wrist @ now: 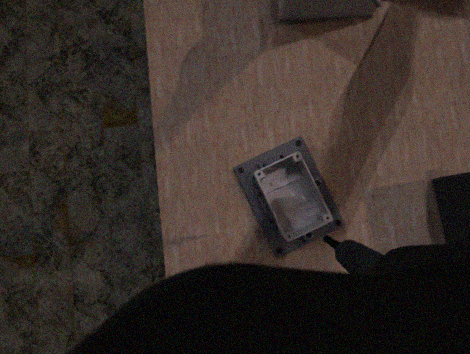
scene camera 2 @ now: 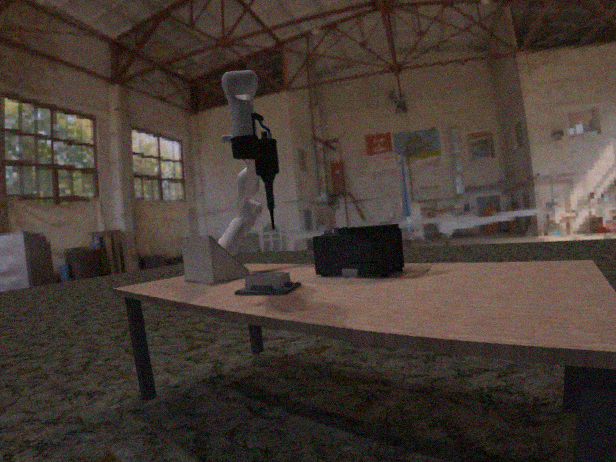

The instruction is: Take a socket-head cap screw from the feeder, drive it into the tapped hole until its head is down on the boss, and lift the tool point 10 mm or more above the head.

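Note:
My screwdriver [scene camera 2: 273, 227] [wrist: 327, 239] points down, well above the table. In the wrist view its dark tip shows beside the lower right corner of the grey housing; whether a screw sits on it is too dark and small to tell. The open-topped housing [scene camera 2: 267, 280] [wrist: 300, 200] has light corner bosses with holes and stands on a dark base plate [scene camera 2: 245, 292] [wrist: 248, 192]. Which hole is the tapped one cannot be told. The black feeder box [scene camera 2: 357, 250] [wrist: 457, 205] stands apart from the housing, to its right, partly cut off in the wrist view.
A grey wedge-shaped block [scene camera 2: 200, 260] [wrist: 325, 10] stands on the wooden table [scene camera 2: 450, 300] [wrist: 200, 200], left of the housing in the scene view and at the top in the wrist view. A table edge runs down the left of the wrist view. Arm shadows cross the table.

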